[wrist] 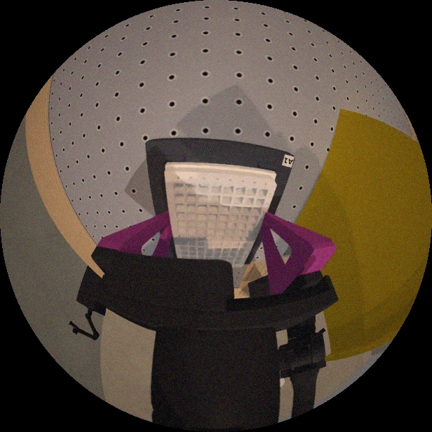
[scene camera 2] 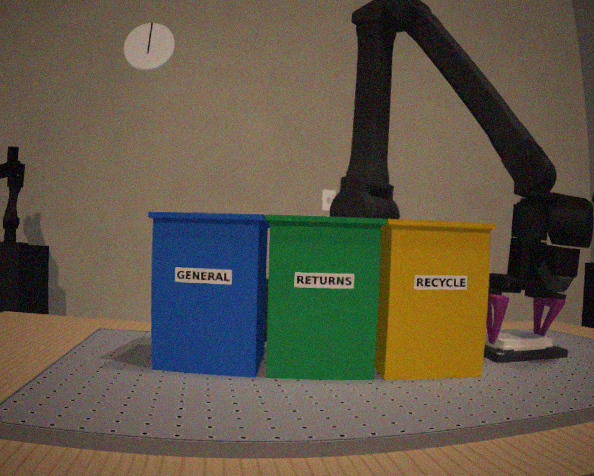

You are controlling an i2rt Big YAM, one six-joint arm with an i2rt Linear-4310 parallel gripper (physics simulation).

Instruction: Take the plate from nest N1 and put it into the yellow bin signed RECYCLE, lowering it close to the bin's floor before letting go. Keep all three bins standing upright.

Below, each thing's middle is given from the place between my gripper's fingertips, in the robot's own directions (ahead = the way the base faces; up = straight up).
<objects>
My gripper is now 20 mm past the white plate (scene camera 2: 508,339). From my hand the other things lie so: dark nest (scene camera 2: 489,352) (20 mm behind, 10 mm below); blue general bin (scene camera 2: 208,286) (80 mm ahead, 430 mm to the right, 80 mm above); yellow recycle bin (scene camera 2: 434,275) (70 mm ahead, 160 mm to the right, 80 mm above).
</objects>
